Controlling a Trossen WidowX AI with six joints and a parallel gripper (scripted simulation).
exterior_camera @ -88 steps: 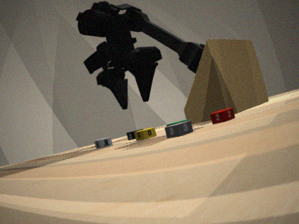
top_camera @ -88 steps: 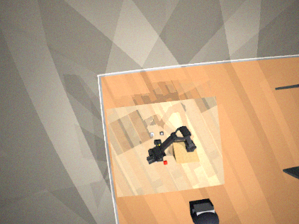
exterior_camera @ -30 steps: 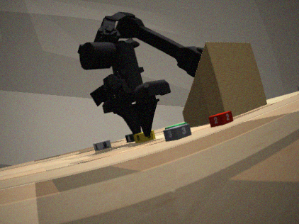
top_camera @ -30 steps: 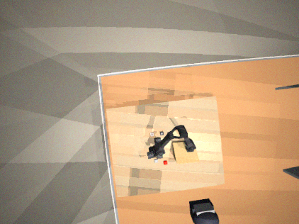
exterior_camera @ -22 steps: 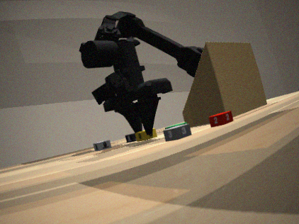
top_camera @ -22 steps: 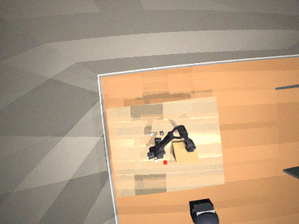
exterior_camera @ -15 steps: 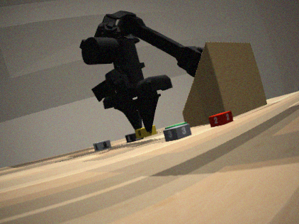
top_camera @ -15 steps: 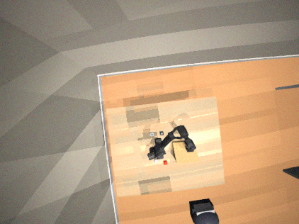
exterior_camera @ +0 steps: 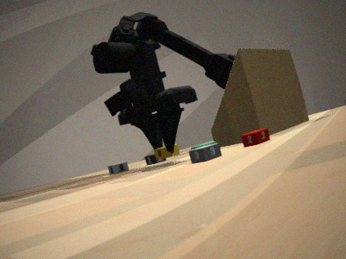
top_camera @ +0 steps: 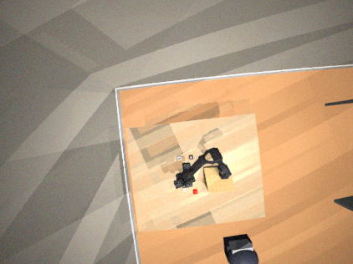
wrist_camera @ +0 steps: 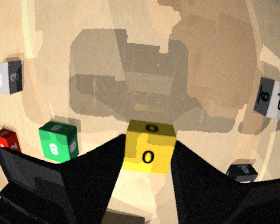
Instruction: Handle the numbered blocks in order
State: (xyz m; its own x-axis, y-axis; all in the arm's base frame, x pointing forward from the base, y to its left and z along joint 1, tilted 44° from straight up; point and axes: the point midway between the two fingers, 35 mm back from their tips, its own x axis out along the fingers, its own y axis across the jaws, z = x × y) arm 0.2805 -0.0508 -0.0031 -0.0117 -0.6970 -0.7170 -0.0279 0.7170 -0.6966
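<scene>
Right now my gripper tip is 180 mm to the right of the red block, 50 mm past it and 10 mm above it. Also, from my gripper tip: yellow block right at my gripper tip; then green block 80 mm to the left, 30 mm behind, 10 mm below; then black block 110 mm to the right, 40 mm behind, 10 mm below.
</scene>
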